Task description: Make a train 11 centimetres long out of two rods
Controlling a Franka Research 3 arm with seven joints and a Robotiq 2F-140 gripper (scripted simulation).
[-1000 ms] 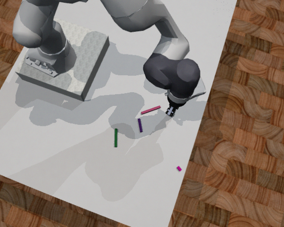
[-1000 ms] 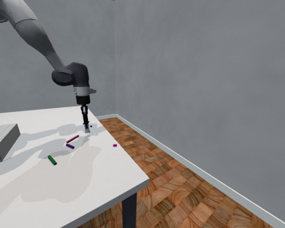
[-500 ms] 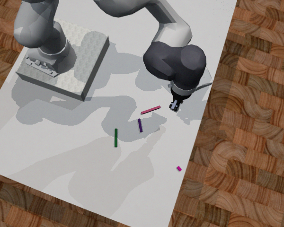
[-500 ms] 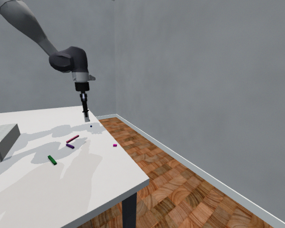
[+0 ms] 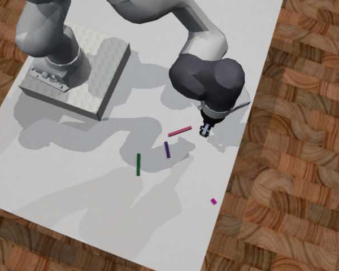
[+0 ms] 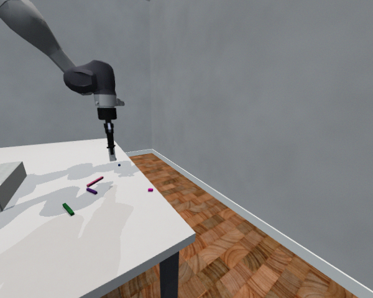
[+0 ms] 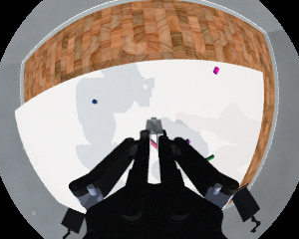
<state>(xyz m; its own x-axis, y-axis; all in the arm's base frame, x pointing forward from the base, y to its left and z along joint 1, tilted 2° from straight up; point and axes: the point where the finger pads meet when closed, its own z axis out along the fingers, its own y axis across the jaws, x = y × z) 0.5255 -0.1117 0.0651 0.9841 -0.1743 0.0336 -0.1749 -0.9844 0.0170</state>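
Now: the purple rod 110 mm behind my hand, 70 mm to the right of it and 130 mm below it. The rest, counted from my hand: grey rod (30 mm below); then small blue rod (70 mm ahead, 160 mm to the left, 130 mm below); then pink rod (80 mm behind, 20 mm to the left, 130 mm below).
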